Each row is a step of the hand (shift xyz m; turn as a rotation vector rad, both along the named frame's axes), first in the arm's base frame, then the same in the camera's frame.
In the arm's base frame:
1: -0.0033 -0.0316 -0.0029 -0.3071 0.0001 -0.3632
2: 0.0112 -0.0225 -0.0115 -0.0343 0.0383 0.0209
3: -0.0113 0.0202 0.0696 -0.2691 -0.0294 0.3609
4: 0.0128 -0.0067 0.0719 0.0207 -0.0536 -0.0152
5: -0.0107 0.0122 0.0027 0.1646 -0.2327 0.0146
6: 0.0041 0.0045 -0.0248 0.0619 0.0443 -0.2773
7: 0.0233 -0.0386 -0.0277 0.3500 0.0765 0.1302
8: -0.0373 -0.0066 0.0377 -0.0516 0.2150 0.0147
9: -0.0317 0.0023 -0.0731 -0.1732 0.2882 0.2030
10: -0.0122 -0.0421 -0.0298 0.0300 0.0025 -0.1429
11: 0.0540 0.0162 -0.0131 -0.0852 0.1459 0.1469
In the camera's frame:
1: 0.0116 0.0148 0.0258 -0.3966 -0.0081 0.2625
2: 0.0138 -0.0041 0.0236 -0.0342 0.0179 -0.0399
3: 0.0143 0.0394 -0.0602 -0.0159 0.4060 -0.1960
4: 0.0463 0.0368 -0.0434 0.0342 0.0014 0.0486
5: -0.0126 0.0032 -0.0101 0.2415 0.0036 0.1521
6: -0.0107 -0.0194 0.0127 -0.1053 -0.2247 0.1452
7: 0.0230 -0.0144 0.0454 0.2822 -0.1924 -0.1692
8: -0.0067 0.0502 -0.0172 -0.1357 -0.0541 -0.1666
9: -0.0587 -0.0228 0.0489 -0.1732 0.1051 -0.3365
10: -0.0025 0.0097 0.0521 -0.0458 -0.1053 0.0902
11: 0.0259 -0.0512 -0.0075 -0.0652 0.0775 -0.1997

